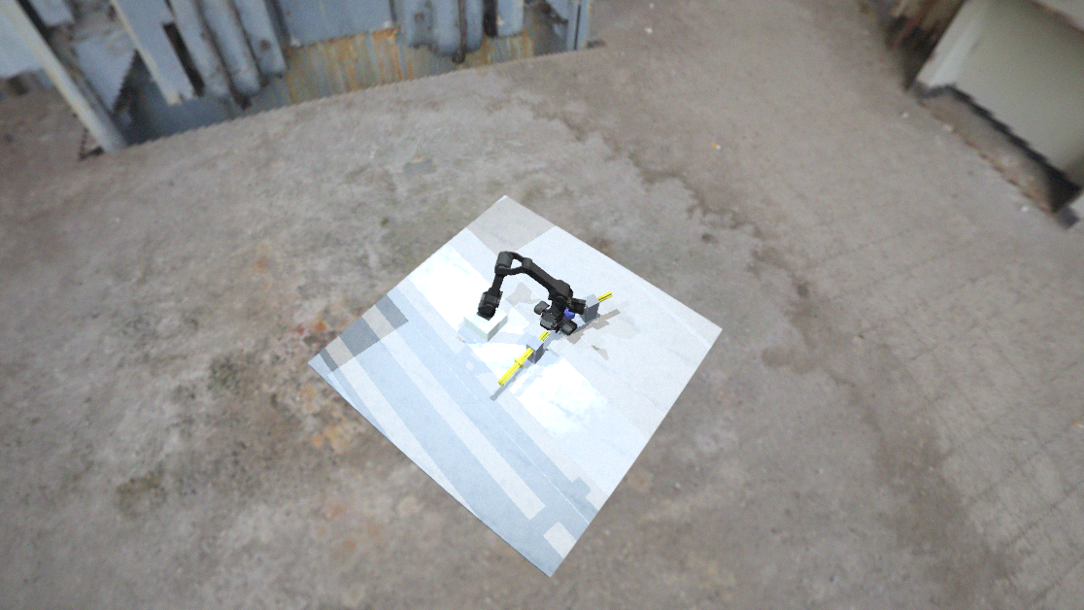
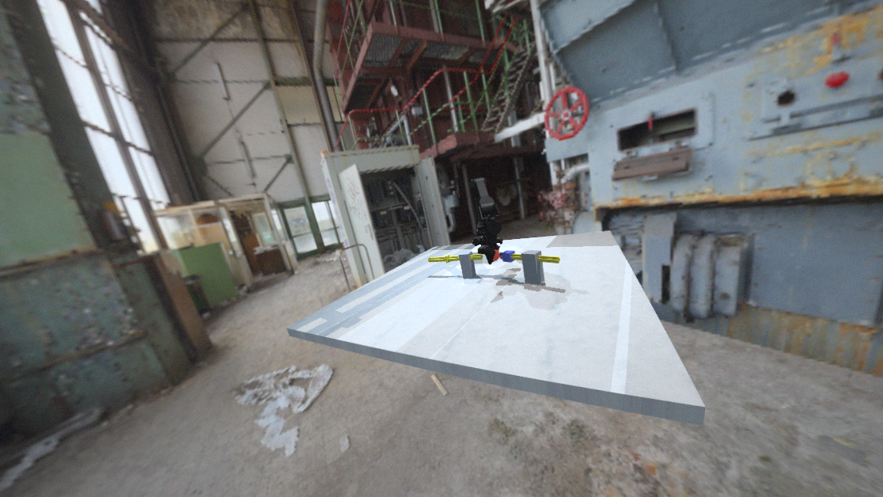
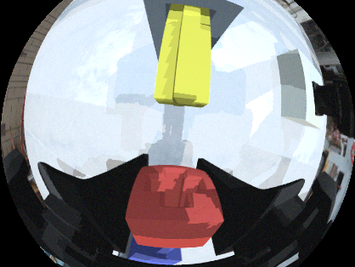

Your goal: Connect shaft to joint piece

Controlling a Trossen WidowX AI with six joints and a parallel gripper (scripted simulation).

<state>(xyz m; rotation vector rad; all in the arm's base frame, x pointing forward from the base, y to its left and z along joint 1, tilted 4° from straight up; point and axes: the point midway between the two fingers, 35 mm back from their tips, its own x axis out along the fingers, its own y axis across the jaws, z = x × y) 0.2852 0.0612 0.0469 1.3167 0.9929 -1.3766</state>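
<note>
The red joint piece is 4 cm above my gripper tip and 2 cm to the left of it.
</note>
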